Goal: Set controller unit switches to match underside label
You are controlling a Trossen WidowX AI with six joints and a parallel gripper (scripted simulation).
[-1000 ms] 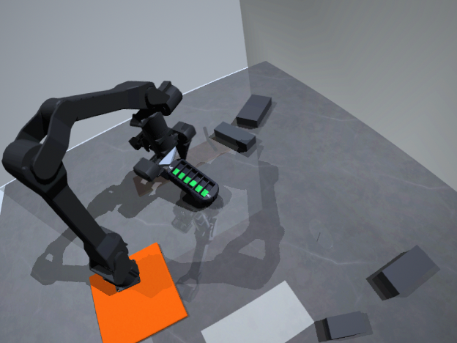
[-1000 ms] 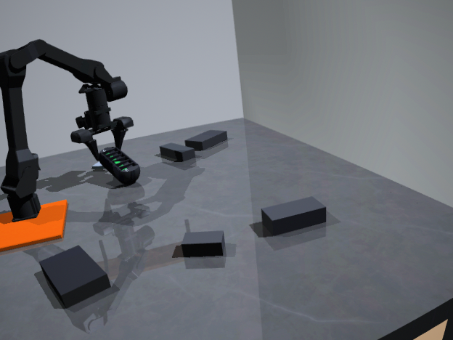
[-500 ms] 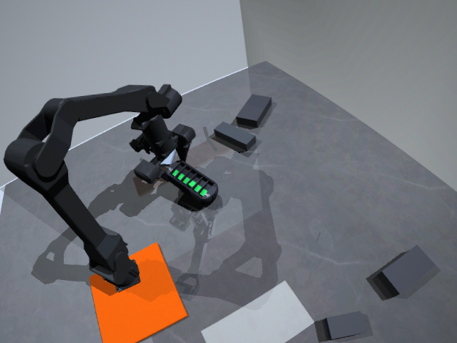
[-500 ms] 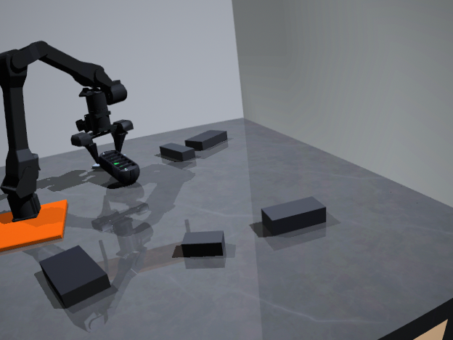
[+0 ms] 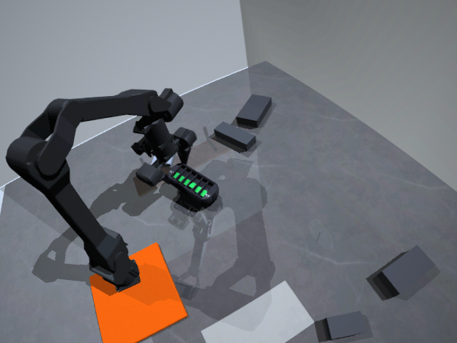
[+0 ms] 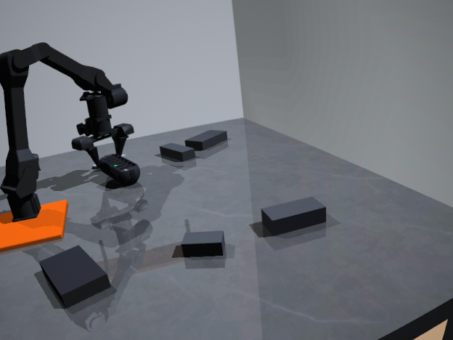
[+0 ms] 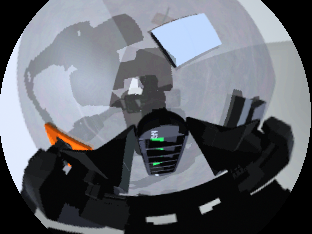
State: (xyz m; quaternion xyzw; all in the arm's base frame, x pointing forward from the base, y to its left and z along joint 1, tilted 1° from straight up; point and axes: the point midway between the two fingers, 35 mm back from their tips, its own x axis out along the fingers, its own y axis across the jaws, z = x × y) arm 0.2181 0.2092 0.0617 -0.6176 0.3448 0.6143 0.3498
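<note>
Now: gripper tip 15 cm to the right of the pale plate, 4 cm above it and 1 cm past it.
</note>
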